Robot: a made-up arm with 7 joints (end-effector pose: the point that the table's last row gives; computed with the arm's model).
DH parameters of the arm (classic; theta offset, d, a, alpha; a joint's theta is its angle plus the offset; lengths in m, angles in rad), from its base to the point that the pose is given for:
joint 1: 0 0.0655 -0.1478 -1.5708
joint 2: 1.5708 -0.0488 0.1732 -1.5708
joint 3: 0 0.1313 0.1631 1.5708
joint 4: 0 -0.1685 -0.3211 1.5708
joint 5: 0 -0.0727 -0.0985 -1.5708
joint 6: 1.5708 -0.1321 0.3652 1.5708
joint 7: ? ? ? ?
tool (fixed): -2.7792 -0.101 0 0
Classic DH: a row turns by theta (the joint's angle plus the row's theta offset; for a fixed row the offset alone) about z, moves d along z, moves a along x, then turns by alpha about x.
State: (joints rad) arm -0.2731 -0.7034 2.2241 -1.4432 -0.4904 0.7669 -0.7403
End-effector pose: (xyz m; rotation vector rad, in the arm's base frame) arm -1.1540 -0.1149 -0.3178 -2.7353 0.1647 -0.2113
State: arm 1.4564 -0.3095 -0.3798 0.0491 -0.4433 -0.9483 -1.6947
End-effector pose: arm 0.5506 -0.4407 -0.3755 0.2928 1.7410 -2.5423
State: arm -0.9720 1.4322 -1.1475 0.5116 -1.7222 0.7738 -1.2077
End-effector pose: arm -0.3283 -0.3115 0.3986 1.7261 1.4228 0.9578
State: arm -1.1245 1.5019 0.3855 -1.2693 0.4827 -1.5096 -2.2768
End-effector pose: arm -0.5316 0.1281 0.1740 -1.2748 -0.4015 0.9363
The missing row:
joint 7: 0.3624 0 0.1845 3.1416
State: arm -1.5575 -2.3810 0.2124 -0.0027 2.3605 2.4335 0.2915
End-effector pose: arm -0.5954 0.0356 0.3479 -1.1329 0.8640 -0.0570
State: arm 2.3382 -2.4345 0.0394 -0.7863 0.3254 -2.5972 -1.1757
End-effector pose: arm 0.4712 0.1415 0.0231 0.7033 -0.3424 -2.7927
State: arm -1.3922 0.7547 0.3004 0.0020 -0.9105 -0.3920 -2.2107
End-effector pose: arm -0.4249 0.2174 0.5794 0.5856 0.9919 1.3923
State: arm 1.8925 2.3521 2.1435 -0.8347 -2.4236 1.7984 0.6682
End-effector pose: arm 0.4449 -0.0718 0.2441 0.2986 -1.8487 1.1839
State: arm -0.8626 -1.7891 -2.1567 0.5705 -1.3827 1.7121 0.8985
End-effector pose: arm -0.4227 -0.1640 0.0415 -0.7173 -0.2054 -1.0456
